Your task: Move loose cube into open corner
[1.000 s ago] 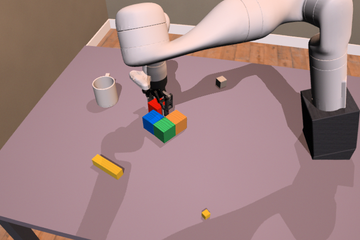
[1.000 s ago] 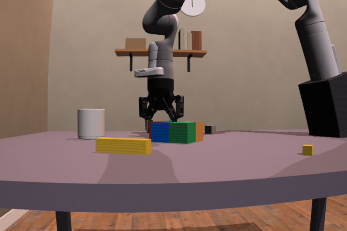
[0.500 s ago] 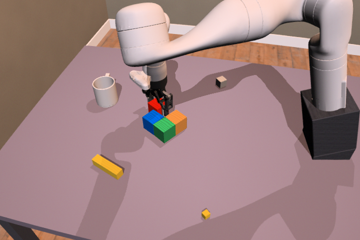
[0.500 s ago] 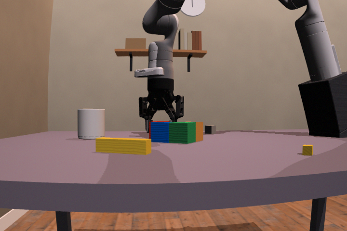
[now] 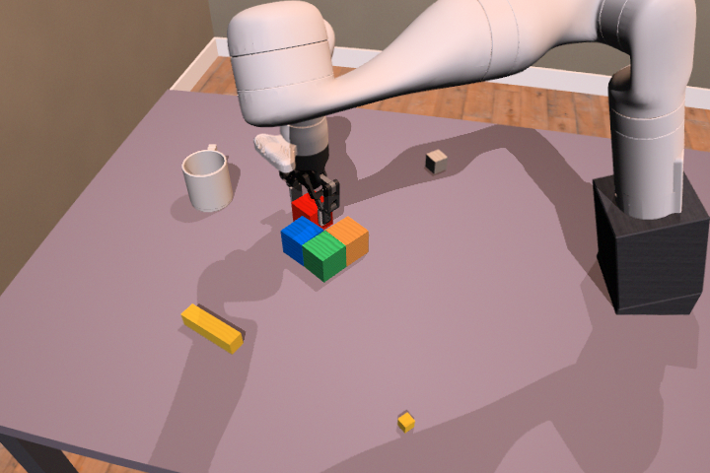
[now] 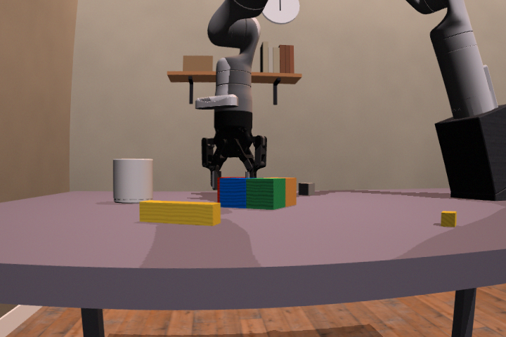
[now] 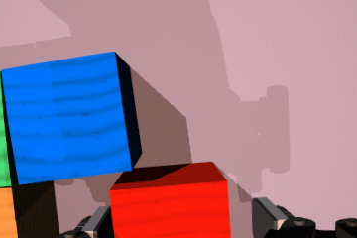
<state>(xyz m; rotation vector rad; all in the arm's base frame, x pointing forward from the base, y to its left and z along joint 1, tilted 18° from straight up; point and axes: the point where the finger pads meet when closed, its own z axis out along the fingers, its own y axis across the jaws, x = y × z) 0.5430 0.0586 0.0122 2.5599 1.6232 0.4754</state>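
The red cube lies 1 cm behind my hand and 1 cm below it. Round my hand: orange cube (9 cm behind, 4 cm to the left, 1 cm below); blue cube (2 cm behind, 7 cm to the left, 1 cm below); green cube (7 cm behind, 9 cm to the left, 1 cm below).
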